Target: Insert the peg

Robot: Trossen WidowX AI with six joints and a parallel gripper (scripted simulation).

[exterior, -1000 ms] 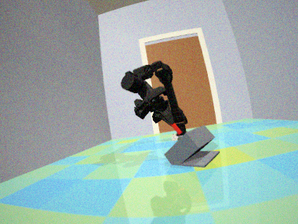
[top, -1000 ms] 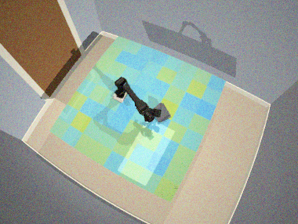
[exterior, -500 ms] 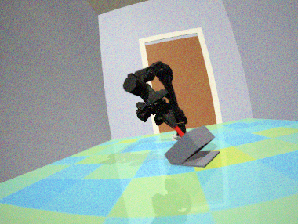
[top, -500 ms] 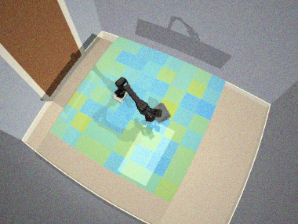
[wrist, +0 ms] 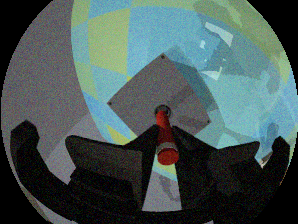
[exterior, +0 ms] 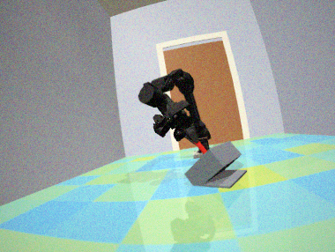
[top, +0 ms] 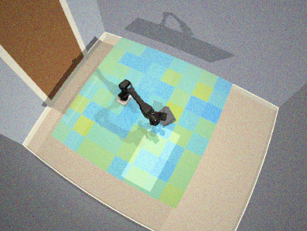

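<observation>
Right now my gripper tip is 6 cm above the sloped panel, 3 cm to the right of it and 3 cm short of it. The rest, counted from my gripper tip: flat grey base plate (10 cm below, 4 cm to the left, 4 cm ahead); red peg (1 cm to the right, 1 cm behind, 1 cm above).
</observation>
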